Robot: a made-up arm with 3 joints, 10 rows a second.
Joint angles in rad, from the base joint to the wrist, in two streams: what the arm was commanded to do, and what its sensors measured. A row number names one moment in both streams.
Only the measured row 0 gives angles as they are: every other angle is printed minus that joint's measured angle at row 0.
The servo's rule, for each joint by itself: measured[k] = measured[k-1] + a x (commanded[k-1-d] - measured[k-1]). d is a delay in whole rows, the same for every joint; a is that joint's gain. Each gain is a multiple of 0.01, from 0.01 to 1. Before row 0 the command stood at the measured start. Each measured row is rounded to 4 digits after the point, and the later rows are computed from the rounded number. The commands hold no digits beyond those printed.
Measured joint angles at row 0: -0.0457 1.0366 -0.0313
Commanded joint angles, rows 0 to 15: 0.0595 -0.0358 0.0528; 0.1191 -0.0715 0.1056; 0.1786 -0.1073 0.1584; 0.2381 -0.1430 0.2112; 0.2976 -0.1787 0.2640; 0.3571 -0.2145 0.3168; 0.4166 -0.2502 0.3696; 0.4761 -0.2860 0.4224; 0.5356 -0.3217 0.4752; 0.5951 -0.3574 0.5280; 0.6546 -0.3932 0.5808; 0.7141 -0.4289 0.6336; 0.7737 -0.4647 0.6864; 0.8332 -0.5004 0.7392; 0.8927 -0.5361 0.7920; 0.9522 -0.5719 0.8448
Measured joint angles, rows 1 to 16: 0.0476 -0.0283 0.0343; 0.1048 -0.0624 0.0806; 0.1638 -0.0979 0.1312; 0.2232 -0.1335 0.1832; 0.2827 -0.1692 0.2357; 0.3422 -0.2050 0.2884; 0.4017 -0.2407 0.3412; 0.4612 -0.2765 0.3940; 0.5207 -0.3122 0.4468; 0.5802 -0.3479 0.4996; 0.6397 -0.3837 0.5524; 0.6992 -0.4194 0.6052; 0.7588 -0.4552 0.6580; 0.8183 -0.4909 0.7108; 0.8778 -0.5266 0.7636; 0.9373 -0.5624 0.8164
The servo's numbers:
d 0
a 0.80 0.79 0.65

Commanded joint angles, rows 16 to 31: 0.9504 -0.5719 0.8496; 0.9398 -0.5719 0.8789; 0.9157 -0.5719 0.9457; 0.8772 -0.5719 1.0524; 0.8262 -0.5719 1.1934; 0.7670 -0.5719 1.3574; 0.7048 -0.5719 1.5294; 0.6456 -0.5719 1.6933; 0.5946 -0.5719 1.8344; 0.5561 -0.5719 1.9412; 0.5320 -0.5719 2.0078; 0.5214 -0.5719 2.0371; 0.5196 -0.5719 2.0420; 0.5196 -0.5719 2.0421; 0.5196 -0.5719 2.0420; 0.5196 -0.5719 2.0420
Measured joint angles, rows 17 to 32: 0.9478 -0.5699 0.8380; 0.9414 -0.5715 0.8646; 0.9208 -0.5718 0.9173; 0.8859 -0.5719 1.0051; 0.8381 -0.5719 1.1275; 0.7812 -0.5719 1.2769; 0.7201 -0.5719 1.4410; 0.6605 -0.5719 1.6050; 0.6078 -0.5719 1.7541; 0.5664 -0.5719 1.8757; 0.5389 -0.5719 1.9616; 0.5249 -0.5719 2.0107; 0.5207 -0.5719 2.0310; 0.5198 -0.5719 2.0382; 0.5196 -0.5719 2.0407; 0.5196 -0.5719 2.0415
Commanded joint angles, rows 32 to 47: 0.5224 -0.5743 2.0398; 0.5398 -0.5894 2.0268; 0.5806 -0.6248 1.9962; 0.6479 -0.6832 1.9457; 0.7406 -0.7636 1.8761; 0.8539 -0.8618 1.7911; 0.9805 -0.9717 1.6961; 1.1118 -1.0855 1.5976; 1.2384 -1.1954 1.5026; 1.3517 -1.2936 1.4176; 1.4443 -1.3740 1.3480; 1.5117 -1.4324 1.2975; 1.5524 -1.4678 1.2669; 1.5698 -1.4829 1.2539; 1.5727 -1.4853 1.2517; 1.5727 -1.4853 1.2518
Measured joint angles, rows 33 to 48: 0.5218 -0.5738 2.0404; 0.5362 -0.5861 2.0316; 0.5717 -0.6167 2.0086; 0.6327 -0.6692 1.9677; 0.7190 -0.7438 1.9082; 0.8269 -0.8370 1.8321; 0.9498 -0.9434 1.7437; 1.0794 -1.0557 1.6487; 1.2066 -1.1661 1.5537; 1.3227 -1.2668 1.4652; 1.4200 -1.3515 1.3890; 1.4934 -1.4154 1.3295; 1.5406 -1.4568 1.2888; 1.5640 -1.4774 1.2661; 1.5710 -1.4836 1.2567; 1.5724 -1.4849 1.2535
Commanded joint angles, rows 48 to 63: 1.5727 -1.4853 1.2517; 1.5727 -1.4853 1.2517; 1.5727 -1.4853 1.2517; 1.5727 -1.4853 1.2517; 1.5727 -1.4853 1.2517; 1.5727 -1.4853 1.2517; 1.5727 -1.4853 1.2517; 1.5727 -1.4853 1.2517; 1.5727 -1.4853 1.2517; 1.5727 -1.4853 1.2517; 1.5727 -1.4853 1.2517; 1.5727 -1.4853 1.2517; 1.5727 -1.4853 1.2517; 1.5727 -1.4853 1.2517; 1.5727 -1.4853 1.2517; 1.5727 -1.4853 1.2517
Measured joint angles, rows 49 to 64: 1.5726 -1.4852 1.2523; 1.5727 -1.4853 1.2519; 1.5727 -1.4853 1.2518; 1.5727 -1.4853 1.2517; 1.5727 -1.4853 1.2517; 1.5727 -1.4853 1.2517; 1.5727 -1.4853 1.2517; 1.5727 -1.4853 1.2517; 1.5727 -1.4853 1.2517; 1.5727 -1.4853 1.2517; 1.5727 -1.4853 1.2517; 1.5727 -1.4853 1.2517; 1.5727 -1.4853 1.2517; 1.5727 -1.4853 1.2517; 1.5727 -1.4853 1.2517; 1.5727 -1.4853 1.2517
